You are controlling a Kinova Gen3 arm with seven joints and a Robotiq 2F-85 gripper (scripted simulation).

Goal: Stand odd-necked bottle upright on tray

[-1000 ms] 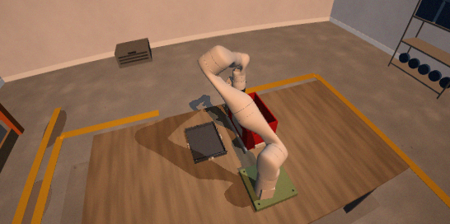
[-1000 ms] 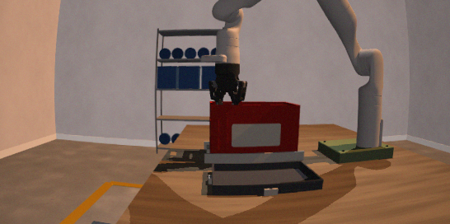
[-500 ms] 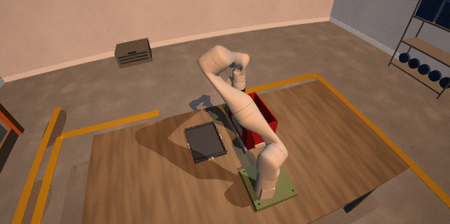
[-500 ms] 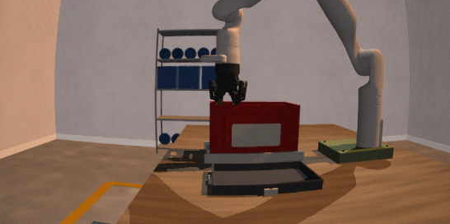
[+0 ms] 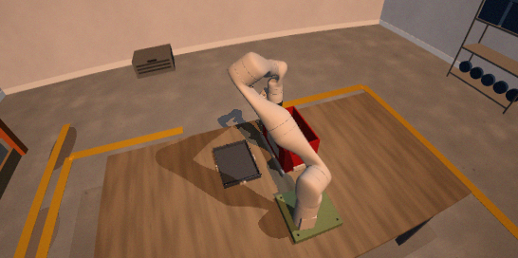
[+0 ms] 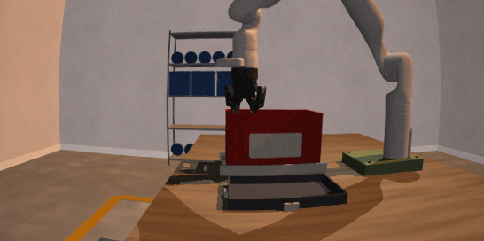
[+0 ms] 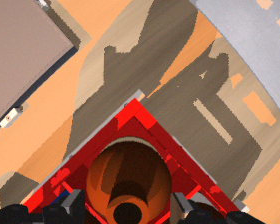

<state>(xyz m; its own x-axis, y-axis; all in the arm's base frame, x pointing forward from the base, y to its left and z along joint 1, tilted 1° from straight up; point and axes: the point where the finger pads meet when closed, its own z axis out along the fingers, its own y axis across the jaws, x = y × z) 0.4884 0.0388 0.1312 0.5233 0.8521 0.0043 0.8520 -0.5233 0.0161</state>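
The red crate is 7 cm behind my hand, 6 cm to the right of it and 7 cm below it. Also, from my hand: dark tray 13 cm behind, 22 cm to the left, 15 cm below.
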